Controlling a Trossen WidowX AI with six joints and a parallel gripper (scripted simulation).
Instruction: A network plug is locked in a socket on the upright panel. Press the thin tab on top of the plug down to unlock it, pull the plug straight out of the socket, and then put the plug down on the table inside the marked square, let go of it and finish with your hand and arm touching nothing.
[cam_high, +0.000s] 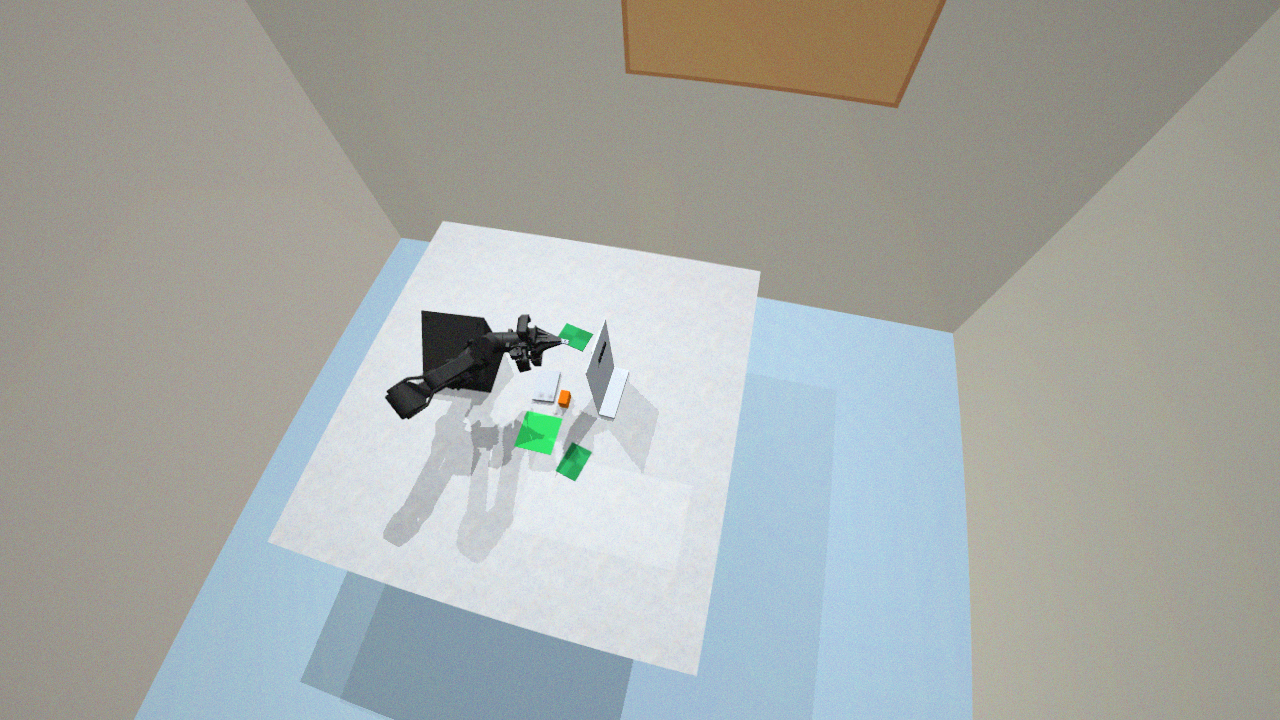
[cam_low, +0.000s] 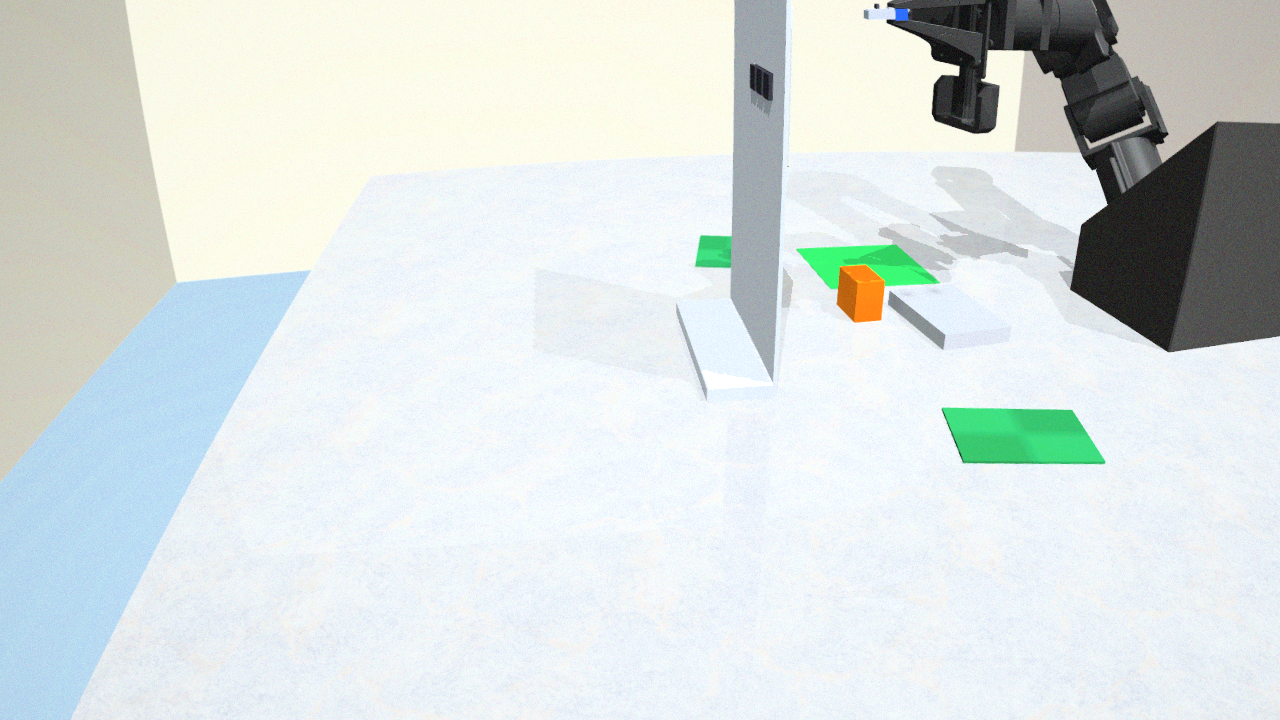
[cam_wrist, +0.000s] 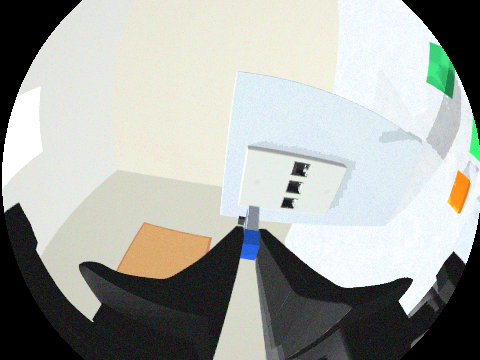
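The orange block is 20 mm behind my gripper tip, 70 mm to the right of it and 260 mm below it. Also, from my gripper tip: flat grey block 100 mm behind, 20 mm to the right, 270 mm below; network plug right at my gripper tip; grey panel 110 mm ahead, 140 mm below.
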